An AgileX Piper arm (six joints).
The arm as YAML. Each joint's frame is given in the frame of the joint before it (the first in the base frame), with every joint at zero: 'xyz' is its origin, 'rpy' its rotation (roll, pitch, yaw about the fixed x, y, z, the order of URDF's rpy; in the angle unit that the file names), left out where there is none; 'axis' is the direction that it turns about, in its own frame. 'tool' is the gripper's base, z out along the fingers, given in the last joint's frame.
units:
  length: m
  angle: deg
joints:
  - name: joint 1
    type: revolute
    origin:
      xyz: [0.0, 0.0, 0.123]
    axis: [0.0, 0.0, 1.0]
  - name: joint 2
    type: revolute
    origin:
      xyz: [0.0, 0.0, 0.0]
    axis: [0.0, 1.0, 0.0]
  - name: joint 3
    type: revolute
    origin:
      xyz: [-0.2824, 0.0, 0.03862]
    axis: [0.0, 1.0, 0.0]
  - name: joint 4
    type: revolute
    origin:
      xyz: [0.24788, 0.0, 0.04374]
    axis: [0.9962, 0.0, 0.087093]
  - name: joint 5
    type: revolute
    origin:
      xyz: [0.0, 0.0, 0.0]
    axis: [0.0, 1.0, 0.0]
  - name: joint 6
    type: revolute
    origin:
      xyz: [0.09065, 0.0, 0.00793]
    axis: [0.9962, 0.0, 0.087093]
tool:
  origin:
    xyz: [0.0, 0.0, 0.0]
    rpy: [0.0, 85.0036, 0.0]
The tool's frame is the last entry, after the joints.
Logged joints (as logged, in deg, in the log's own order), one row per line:
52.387, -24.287, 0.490, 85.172, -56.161, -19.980
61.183, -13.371, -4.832, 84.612, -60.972, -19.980
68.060, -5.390, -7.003, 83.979, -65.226, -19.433
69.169, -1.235, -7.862, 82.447, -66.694, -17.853
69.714, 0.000, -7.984, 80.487, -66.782, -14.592
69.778, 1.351, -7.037, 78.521, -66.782, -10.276
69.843, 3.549, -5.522, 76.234, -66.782, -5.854
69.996, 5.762, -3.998, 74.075, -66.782, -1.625
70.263, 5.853, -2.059, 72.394, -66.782, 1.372
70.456, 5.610, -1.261, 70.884, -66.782, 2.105
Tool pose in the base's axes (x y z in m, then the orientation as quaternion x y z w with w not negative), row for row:
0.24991, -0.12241, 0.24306, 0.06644, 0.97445, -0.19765, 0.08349
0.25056, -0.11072, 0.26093, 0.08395, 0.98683, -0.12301, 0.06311
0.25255, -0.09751, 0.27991, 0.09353, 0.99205, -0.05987, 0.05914
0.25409, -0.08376, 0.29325, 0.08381, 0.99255, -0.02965, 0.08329
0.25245, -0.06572, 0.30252, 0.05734, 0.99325, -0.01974, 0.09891
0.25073, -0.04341, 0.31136, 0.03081, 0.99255, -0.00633, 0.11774
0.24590, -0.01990, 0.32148, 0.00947, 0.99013, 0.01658, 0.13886
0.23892, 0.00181, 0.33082, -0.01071, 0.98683, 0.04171, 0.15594
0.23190, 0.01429, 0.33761, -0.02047, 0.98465, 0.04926, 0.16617
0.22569, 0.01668, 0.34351, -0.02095, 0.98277, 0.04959, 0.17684
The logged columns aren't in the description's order. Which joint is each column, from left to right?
Columns, left to right: joint 5, joint 4, joint 6, joint 2, joint 3, joint 1.
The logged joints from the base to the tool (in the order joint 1, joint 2, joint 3, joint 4, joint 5, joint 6), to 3 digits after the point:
-19.980, 85.172, -56.161, -24.287, 52.387, 0.490
-19.980, 84.612, -60.972, -13.371, 61.183, -4.832
-19.433, 83.979, -65.226, -5.390, 68.060, -7.003
-17.853, 82.447, -66.694, -1.235, 69.169, -7.862
-14.592, 80.487, -66.782, 0.000, 69.714, -7.984
-10.276, 78.521, -66.782, 1.351, 69.778, -7.037
-5.854, 76.234, -66.782, 3.549, 69.843, -5.522
-1.625, 74.075, -66.782, 5.762, 69.996, -3.998
1.372, 72.394, -66.782, 5.853, 70.263, -2.059
2.105, 70.884, -66.782, 5.610, 70.456, -1.261

